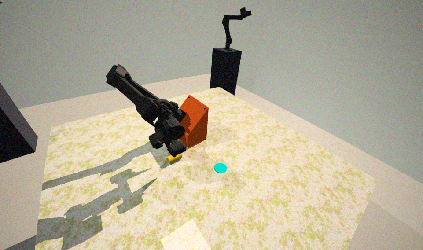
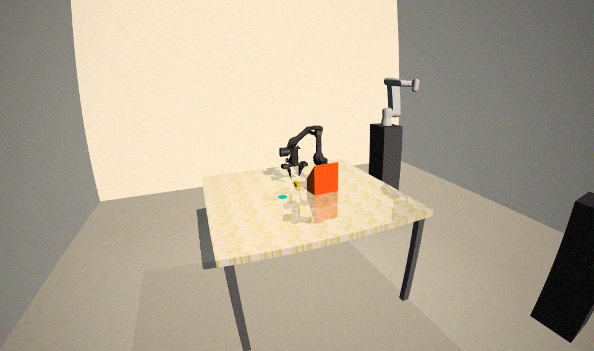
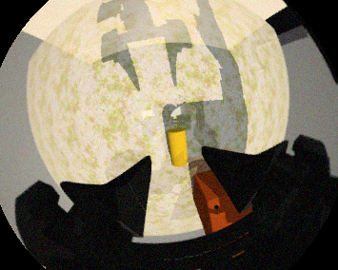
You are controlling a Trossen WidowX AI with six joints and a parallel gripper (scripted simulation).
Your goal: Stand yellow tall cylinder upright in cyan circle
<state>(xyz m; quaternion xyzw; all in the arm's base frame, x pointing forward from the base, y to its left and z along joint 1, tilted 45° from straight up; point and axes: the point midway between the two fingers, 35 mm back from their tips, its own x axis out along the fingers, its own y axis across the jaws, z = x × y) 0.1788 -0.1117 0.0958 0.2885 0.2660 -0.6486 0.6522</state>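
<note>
Now: the yellow cylinder 50 mm below my gripper tip, 20 mm to the left of it and 10 mm behind it. The rest, counted from my gripper tip: cyan circle: 170 mm to the left, 160 mm ahead, 70 mm below.
</note>
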